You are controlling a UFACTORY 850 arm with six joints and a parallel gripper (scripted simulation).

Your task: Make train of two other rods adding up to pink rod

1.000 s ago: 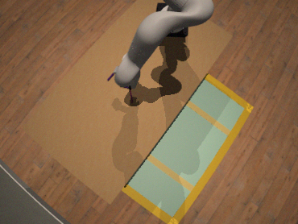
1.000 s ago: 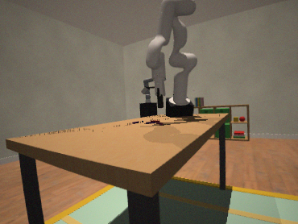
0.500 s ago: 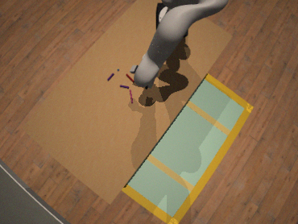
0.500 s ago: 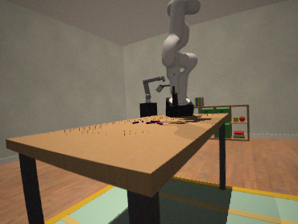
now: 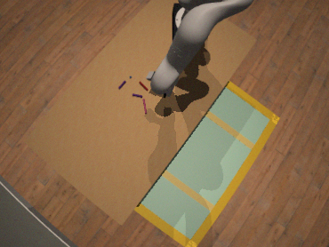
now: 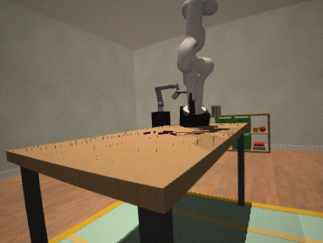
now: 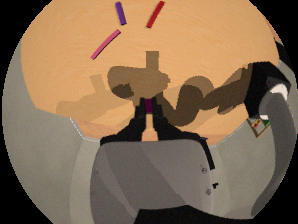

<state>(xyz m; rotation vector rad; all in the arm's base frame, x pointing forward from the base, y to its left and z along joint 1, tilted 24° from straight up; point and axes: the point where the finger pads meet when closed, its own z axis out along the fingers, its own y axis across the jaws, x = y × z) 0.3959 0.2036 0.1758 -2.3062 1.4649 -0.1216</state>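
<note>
The red rod is 15 cm to the right of my hand, 12 cm below it and 5 cm ahead of it. Also, from my hand: magenta rod 2 cm below; tiny blue rod 24 cm to the right, 12 cm below, 7 cm ahead; pink rod 13 cm ahead, 12 cm below, 5 cm to the right.
</note>
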